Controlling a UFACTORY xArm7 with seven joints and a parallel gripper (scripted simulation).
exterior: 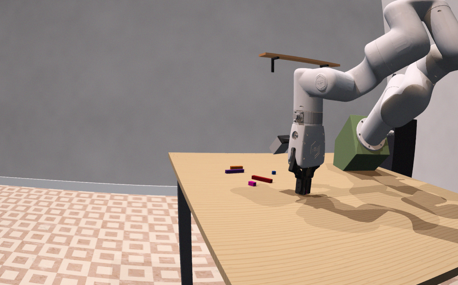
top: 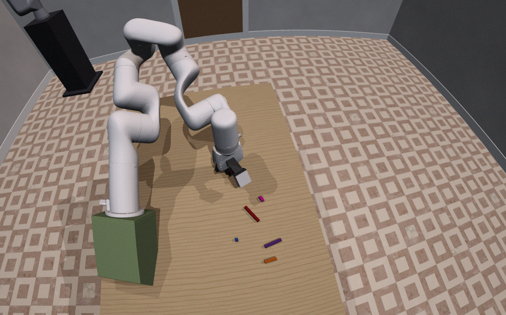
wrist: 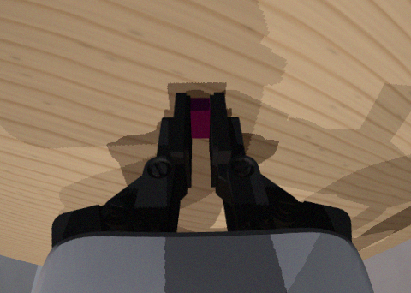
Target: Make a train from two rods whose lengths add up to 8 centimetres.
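The magenta rod is 20 mm below my hand. From my hand the other things lie so: small blue rod 10 mm ahead, 260 mm to the right, 20 mm below; purple rod 130 mm ahead, 280 mm to the right, 20 mm below; red rod 70 mm ahead, 170 mm to the right, 20 mm below.
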